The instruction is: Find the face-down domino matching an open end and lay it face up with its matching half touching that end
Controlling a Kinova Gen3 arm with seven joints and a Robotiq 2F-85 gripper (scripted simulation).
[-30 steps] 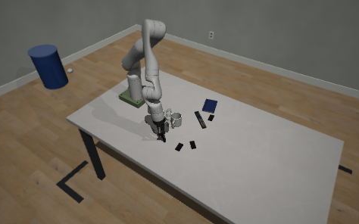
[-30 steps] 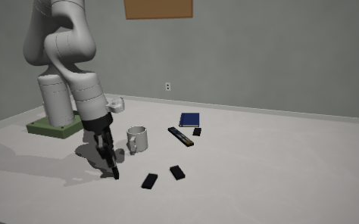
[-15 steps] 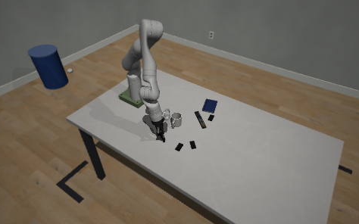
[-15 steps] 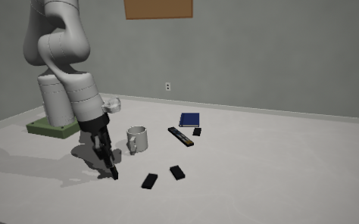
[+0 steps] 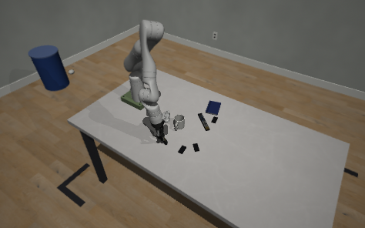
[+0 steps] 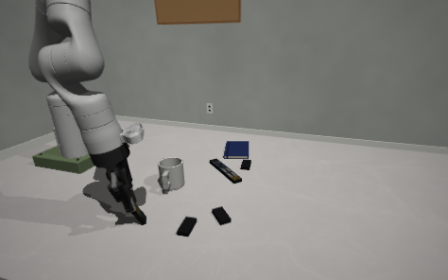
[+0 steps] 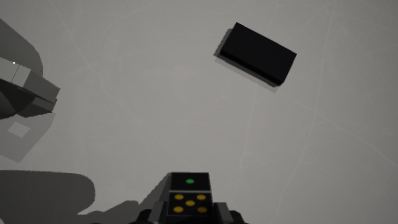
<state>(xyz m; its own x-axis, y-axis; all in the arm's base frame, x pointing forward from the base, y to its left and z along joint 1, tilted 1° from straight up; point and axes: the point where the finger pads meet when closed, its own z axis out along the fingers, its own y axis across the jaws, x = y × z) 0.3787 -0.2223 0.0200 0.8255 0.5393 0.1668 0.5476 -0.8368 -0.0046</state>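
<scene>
Right now the domino is 40 mm below my hand, 10 mm to the left of it and 10 mm ahead of it. The rest, counted from my hand: blue book: 470 mm to the left, 100 mm ahead, 60 mm below; then white mug: 180 mm to the left, 30 mm below.
</scene>
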